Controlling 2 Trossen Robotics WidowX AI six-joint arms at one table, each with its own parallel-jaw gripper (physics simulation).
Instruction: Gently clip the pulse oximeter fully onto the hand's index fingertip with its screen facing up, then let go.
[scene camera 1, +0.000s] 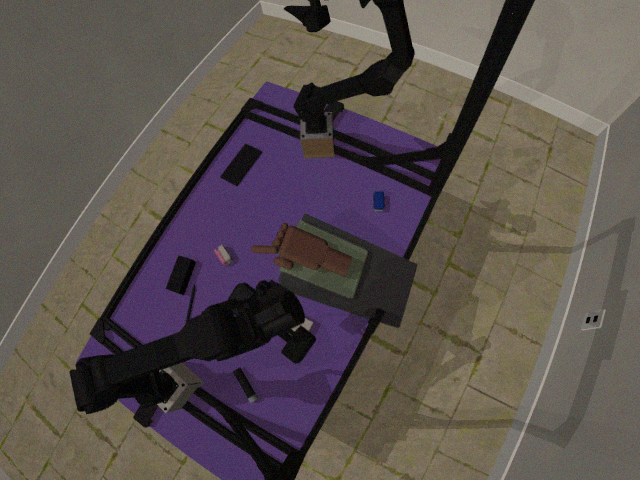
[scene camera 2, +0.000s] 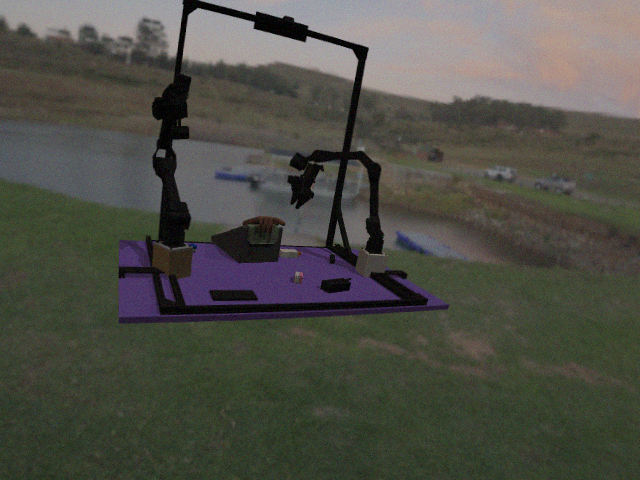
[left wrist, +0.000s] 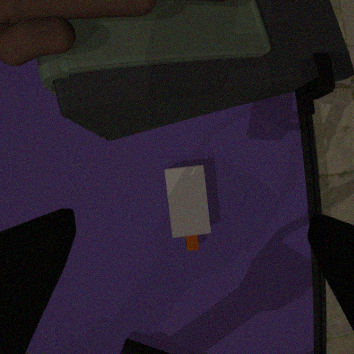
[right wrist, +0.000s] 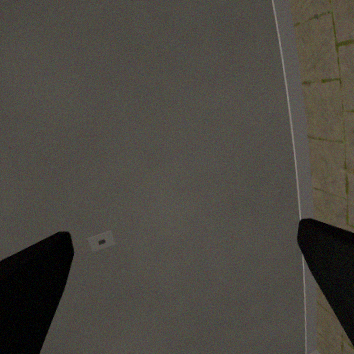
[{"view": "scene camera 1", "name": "left gripper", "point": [284, 316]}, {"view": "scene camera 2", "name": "right gripper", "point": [180, 119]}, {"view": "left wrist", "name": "left gripper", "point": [194, 223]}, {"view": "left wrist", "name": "white block with orange tip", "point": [186, 193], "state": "on the table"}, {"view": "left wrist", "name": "grey plate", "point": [112, 103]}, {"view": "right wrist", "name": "right gripper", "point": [186, 236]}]
